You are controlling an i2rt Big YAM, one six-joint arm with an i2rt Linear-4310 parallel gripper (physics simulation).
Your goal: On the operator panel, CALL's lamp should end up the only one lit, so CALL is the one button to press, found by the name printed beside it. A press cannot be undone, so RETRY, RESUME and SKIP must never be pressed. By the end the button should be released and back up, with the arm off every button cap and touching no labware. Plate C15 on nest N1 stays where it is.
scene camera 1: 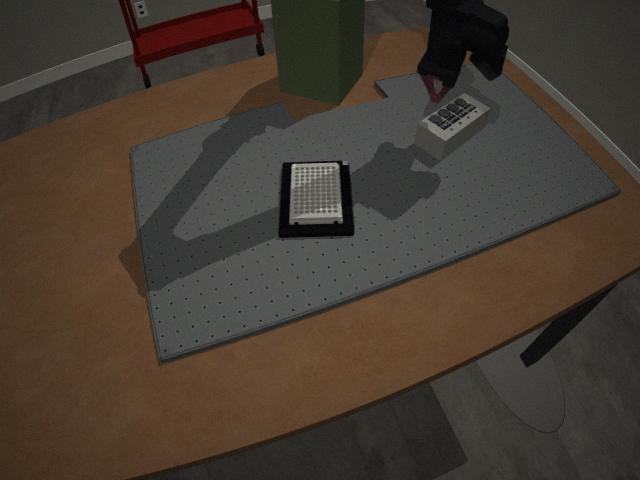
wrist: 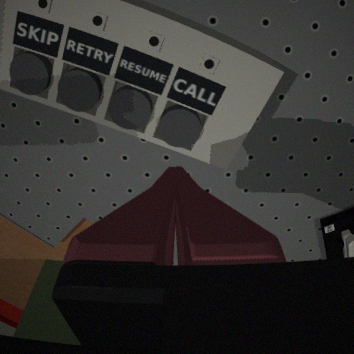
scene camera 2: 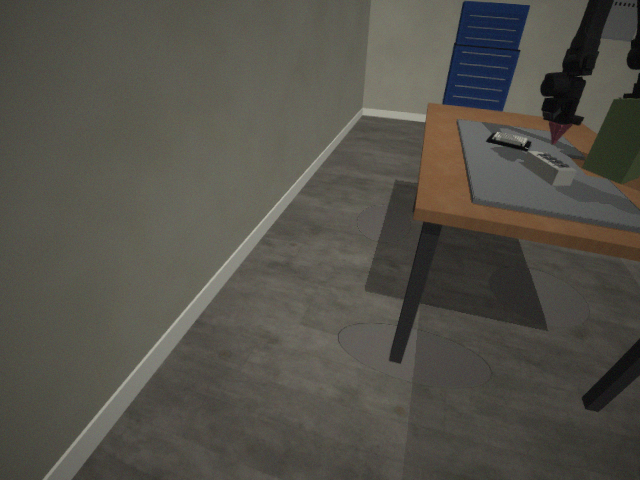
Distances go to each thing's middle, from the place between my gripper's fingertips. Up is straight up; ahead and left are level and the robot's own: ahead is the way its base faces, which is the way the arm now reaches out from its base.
My gripper is now 4 cm above the CALL button point(wrist: 179, 126) and 1 cm short of it. From my hand the other things lie so: plate C15 point(scene camera 1: 315, 198) (28 cm to the right, 7 cm below, 2 cm ahead); RESUME button point(wrist: 129, 107) (4 cm below, 3 cm to the left); RETRY button point(wrist: 79, 89) (6 cm to the left, 4 cm below).
